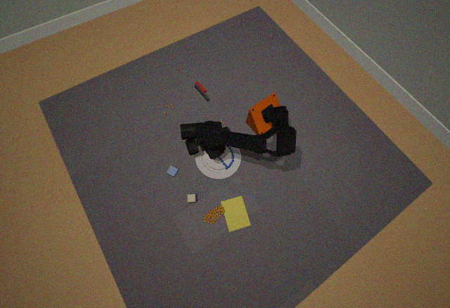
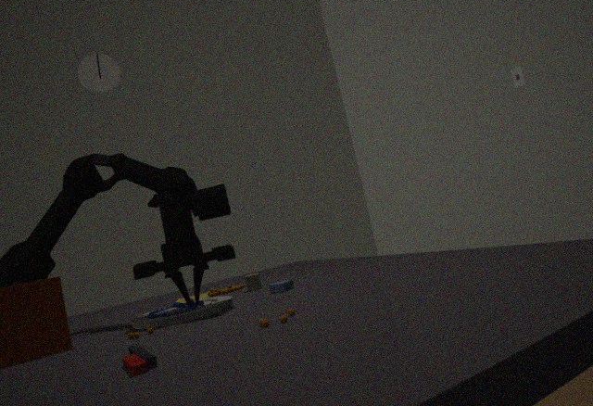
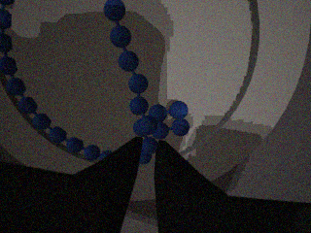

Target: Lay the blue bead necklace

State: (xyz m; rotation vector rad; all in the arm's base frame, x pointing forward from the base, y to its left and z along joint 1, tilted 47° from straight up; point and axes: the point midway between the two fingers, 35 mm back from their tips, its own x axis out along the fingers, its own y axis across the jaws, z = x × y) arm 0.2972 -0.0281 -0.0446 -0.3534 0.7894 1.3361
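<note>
Now: the round white bead board 50 mm to the left of my gripper tip, 10 mm below it and 10 mm behind it. Round my gripper tip: cream cube 190 mm ahead, 130 mm to the left; then yellow sheet 280 mm to the left, 90 mm ahead, 10 mm below; then light blue cube 180 mm ahead, 20 mm to the right, 10 mm below.
</note>
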